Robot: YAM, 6 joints.
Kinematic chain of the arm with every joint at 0, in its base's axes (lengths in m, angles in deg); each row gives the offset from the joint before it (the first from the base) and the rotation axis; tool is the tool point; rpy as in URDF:
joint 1: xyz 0 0 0.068 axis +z
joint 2: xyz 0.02 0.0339 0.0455 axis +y
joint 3: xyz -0.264 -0.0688 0 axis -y
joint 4: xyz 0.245 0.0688 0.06 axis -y
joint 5: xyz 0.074 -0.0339 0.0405 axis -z
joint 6: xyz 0.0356 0 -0.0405 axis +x
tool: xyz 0 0 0 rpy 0 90 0
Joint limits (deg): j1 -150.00..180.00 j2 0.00..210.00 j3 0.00..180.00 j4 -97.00..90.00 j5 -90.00..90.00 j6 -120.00..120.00
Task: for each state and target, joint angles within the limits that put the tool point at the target. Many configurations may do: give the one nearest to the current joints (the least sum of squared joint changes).
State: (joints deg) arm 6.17 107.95 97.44 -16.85 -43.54 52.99
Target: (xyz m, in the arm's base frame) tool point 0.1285 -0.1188 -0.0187
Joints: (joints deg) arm -48.85 130.67 36.92 -32.62 -31.47 52.99
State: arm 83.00 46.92 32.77 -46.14 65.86 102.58
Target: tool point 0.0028 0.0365 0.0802
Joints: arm 115.94 51.29 3.76 -60.87 31.28 102.58
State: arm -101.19 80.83 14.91 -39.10 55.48 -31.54
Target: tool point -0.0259 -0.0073 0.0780
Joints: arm -97.00 84.65 2.22 -58.01 44.19 -31.54
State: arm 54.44 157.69 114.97 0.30 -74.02 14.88
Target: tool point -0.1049 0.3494 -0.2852
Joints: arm 101.43 196.36 111.23 1.41 -70.59 14.88
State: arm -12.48 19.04 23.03 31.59 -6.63 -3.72
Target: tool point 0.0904 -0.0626 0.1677
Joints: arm -34.40 0.00 0.37 -4.22 0.92 -3.72
